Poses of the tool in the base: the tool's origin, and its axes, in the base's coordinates. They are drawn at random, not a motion.
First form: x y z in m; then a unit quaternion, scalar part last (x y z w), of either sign.
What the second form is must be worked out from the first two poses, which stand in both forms.
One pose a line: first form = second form
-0.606 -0.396 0.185 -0.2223 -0.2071 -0.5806 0.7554 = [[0.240 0.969 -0.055 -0.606], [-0.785 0.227 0.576 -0.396], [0.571 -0.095 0.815 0.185], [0 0 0 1]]
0.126 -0.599 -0.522 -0.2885 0.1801 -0.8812 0.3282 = [[-0.618 0.475 0.627 0.126], [-0.682 -0.720 -0.128 -0.599], [0.390 -0.507 0.769 -0.522], [0 0 0 1]]
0.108 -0.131 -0.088 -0.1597 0.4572 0.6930 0.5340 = [[-0.379 -0.886 0.267 0.108], [0.594 -0.012 0.804 -0.131], [-0.710 0.463 0.531 -0.088], [0 0 0 1]]
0.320 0.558 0.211 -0.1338 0.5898 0.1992 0.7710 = [[0.225 -0.465 0.856 0.320], [0.149 0.885 0.441 0.558], [-0.963 0.029 0.268 0.211], [0 0 0 1]]
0.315 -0.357 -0.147 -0.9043 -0.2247 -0.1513 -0.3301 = [[0.853 0.306 0.422 0.315], [0.506 -0.681 -0.529 -0.357], [0.125 0.665 -0.736 -0.147], [0 0 0 1]]
